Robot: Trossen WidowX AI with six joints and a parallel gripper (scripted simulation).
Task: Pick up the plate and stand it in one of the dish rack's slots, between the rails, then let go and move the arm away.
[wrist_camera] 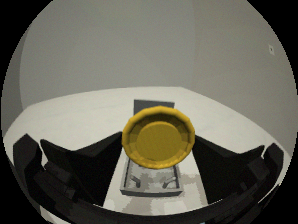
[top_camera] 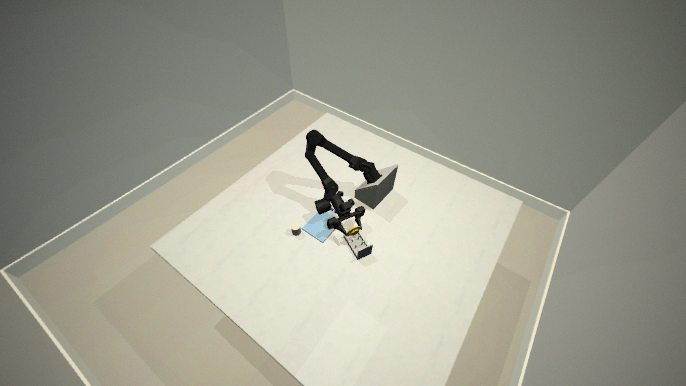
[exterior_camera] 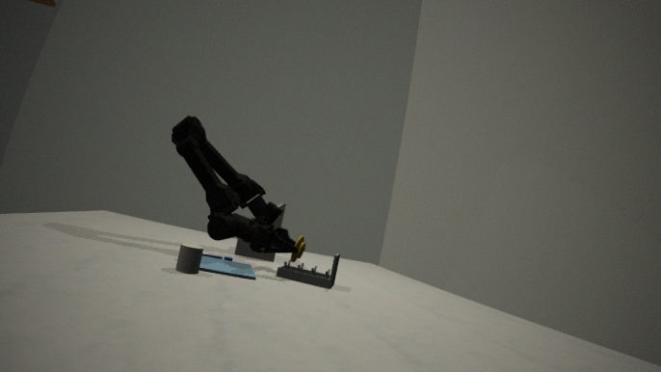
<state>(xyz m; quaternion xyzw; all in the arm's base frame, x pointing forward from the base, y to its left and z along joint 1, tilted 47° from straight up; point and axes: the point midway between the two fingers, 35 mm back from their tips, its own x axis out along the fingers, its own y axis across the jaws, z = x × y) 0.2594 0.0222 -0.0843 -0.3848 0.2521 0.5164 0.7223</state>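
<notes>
My gripper tip is 5 cm above the dish rack, 3 cm to the right of it and 1 cm short of it. From my gripper tip the other things lie so: yellow plate: 1 cm to the right; then cylinder cup: 23 cm to the right, 15 cm ahead, 5 cm below; then light blue mat: 17 cm to the right, 7 cm below, 4 cm ahead.
</notes>
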